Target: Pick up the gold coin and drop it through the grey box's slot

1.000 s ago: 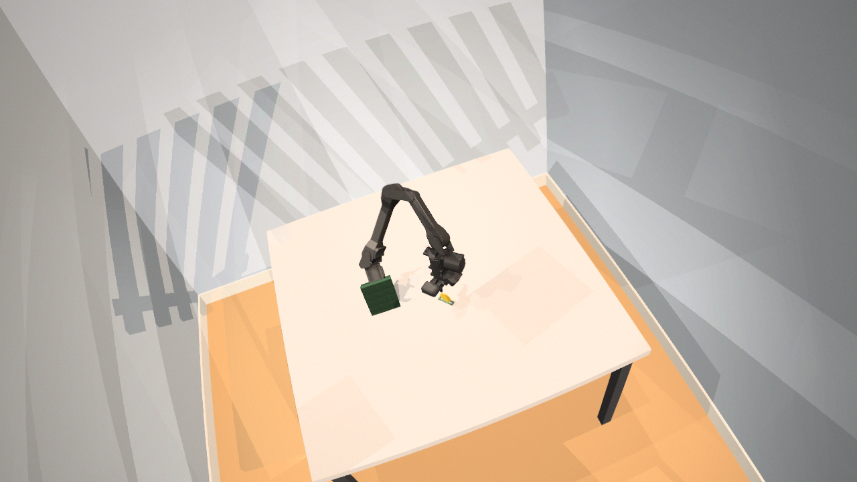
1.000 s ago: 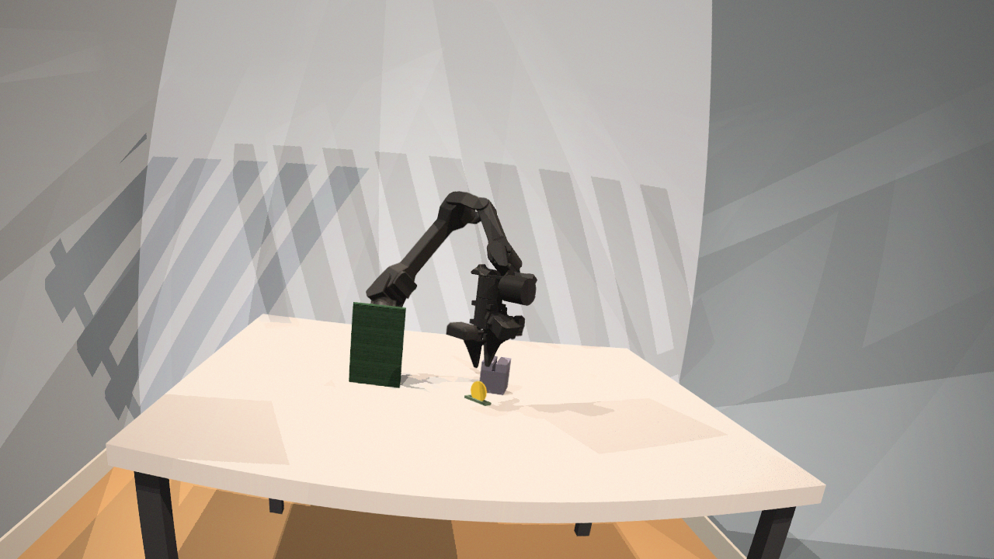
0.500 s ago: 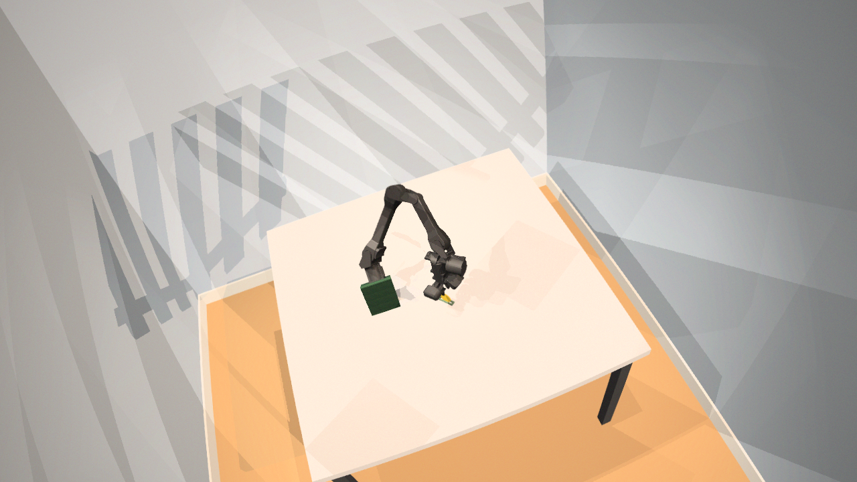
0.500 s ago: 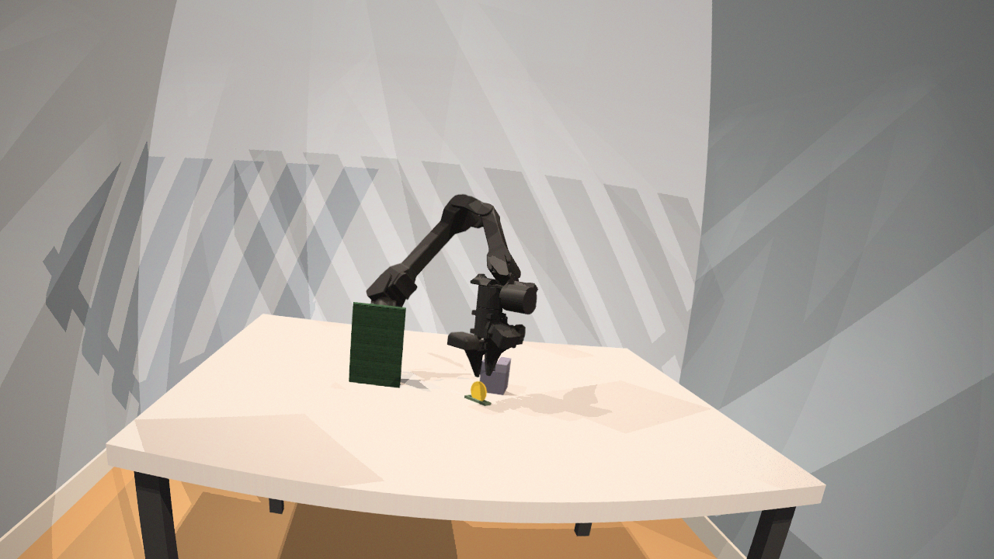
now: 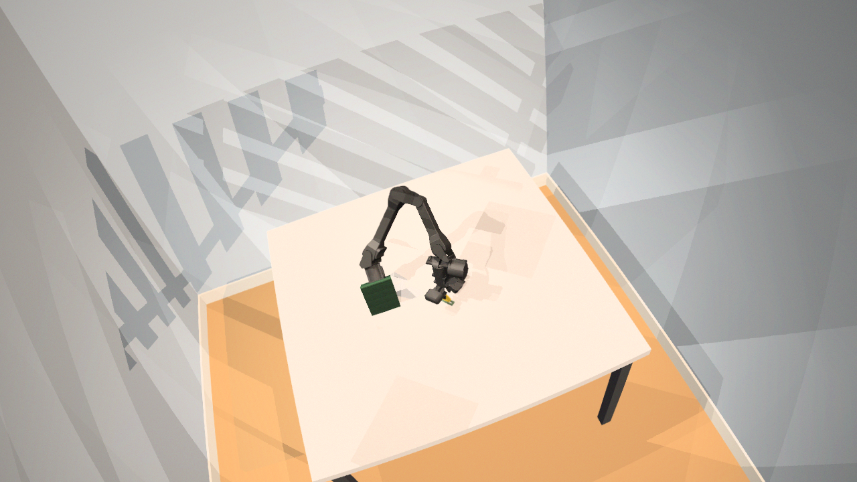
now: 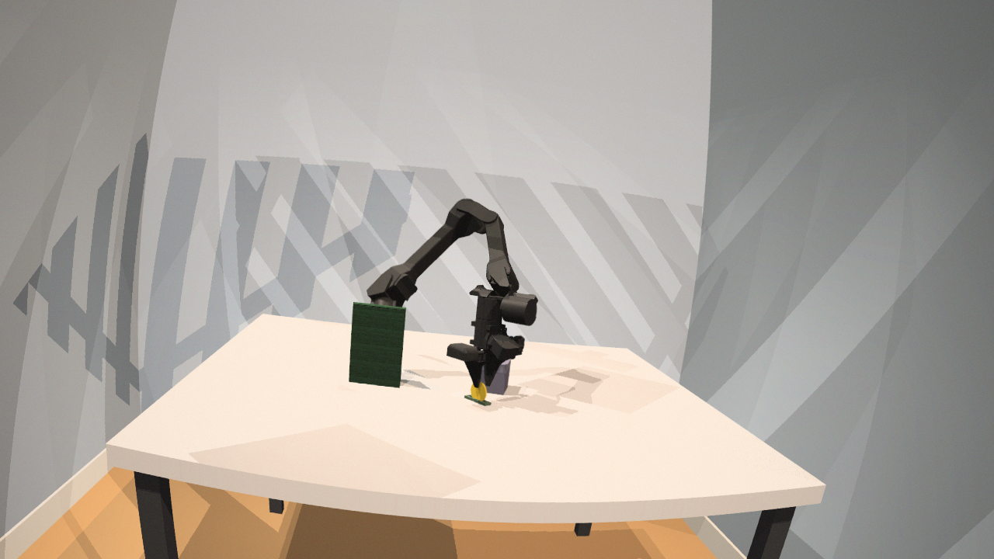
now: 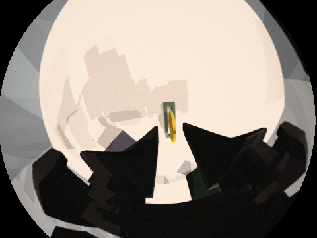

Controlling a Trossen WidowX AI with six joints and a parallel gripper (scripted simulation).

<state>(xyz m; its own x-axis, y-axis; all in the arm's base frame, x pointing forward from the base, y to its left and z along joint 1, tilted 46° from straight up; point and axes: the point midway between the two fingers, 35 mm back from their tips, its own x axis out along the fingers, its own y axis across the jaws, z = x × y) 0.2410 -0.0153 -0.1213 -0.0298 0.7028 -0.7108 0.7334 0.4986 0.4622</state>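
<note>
The gold coin lies 1 cm below my gripper tip and 1 cm behind it.
</note>
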